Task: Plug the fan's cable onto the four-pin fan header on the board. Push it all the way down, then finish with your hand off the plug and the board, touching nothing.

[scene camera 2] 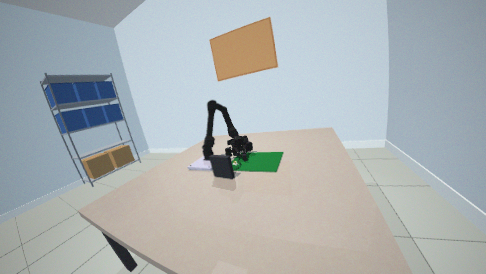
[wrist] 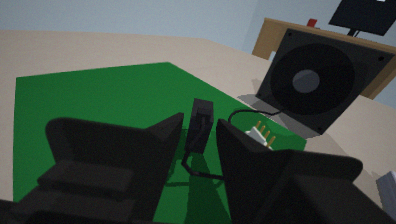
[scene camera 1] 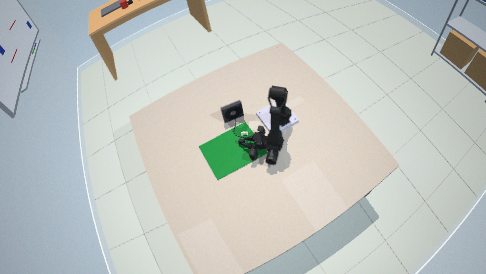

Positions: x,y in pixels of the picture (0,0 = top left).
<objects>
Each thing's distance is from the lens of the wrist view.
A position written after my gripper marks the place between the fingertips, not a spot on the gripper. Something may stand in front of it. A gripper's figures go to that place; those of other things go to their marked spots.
my gripper [wrist: 200,120]: 11 cm
black fan [wrist: 317,76]: 26 cm
green board [wrist: 139,96]: 20 cm
The marked spots on the black fan and the green board are 25 cm apart.
</objects>
